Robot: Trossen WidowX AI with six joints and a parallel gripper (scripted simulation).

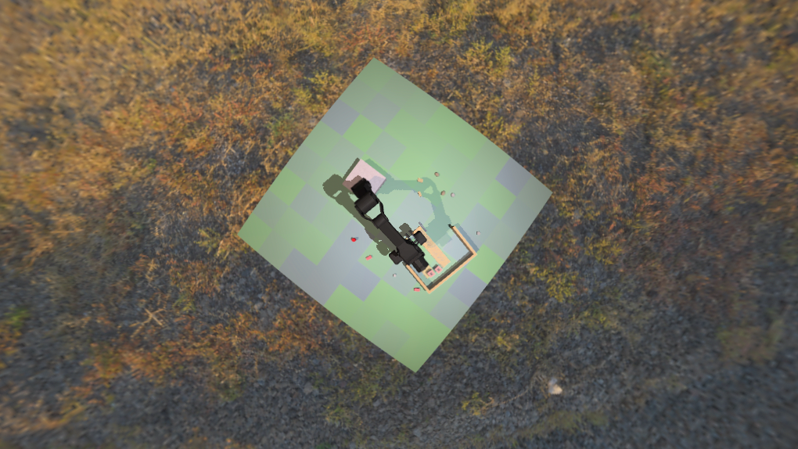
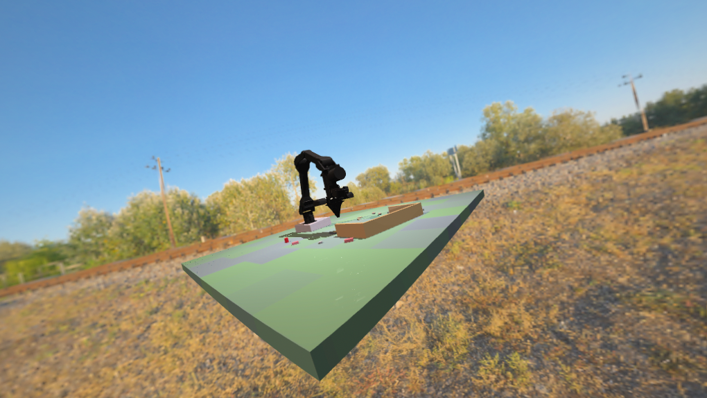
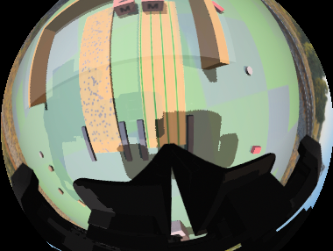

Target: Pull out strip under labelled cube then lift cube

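My gripper tip is now 11 cm short of the speckled strip, 7 cm to the right of it and 6 cm above it.
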